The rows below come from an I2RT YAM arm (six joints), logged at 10 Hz.
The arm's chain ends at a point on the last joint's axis. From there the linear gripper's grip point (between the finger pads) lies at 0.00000 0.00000 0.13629 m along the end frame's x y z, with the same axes.
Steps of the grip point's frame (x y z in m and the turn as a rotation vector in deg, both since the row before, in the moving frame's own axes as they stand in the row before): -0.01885, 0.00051, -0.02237, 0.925, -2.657, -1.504; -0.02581, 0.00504, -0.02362, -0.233, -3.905, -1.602; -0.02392, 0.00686, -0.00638, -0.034, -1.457, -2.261; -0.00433, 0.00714, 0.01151, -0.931, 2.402, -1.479; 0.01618, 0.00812, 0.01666, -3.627, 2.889, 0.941; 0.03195, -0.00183, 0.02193, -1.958, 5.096, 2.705
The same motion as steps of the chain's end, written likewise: -0.01250, 0.00263, -0.02221, 0.925, -2.657, -1.504; -0.01654, 0.00436, -0.02330, -0.233, -3.905, -1.602; -0.02046, 0.00671, -0.00634, -0.034, -1.457, -2.261; -0.01007, 0.00500, 0.01165, -0.931, 2.402, -1.479; 0.00939, -0.00055, 0.01711, -3.627, 2.889, 0.941; 0.01996, -0.00676, 0.02255, -1.958, 5.096, 2.705
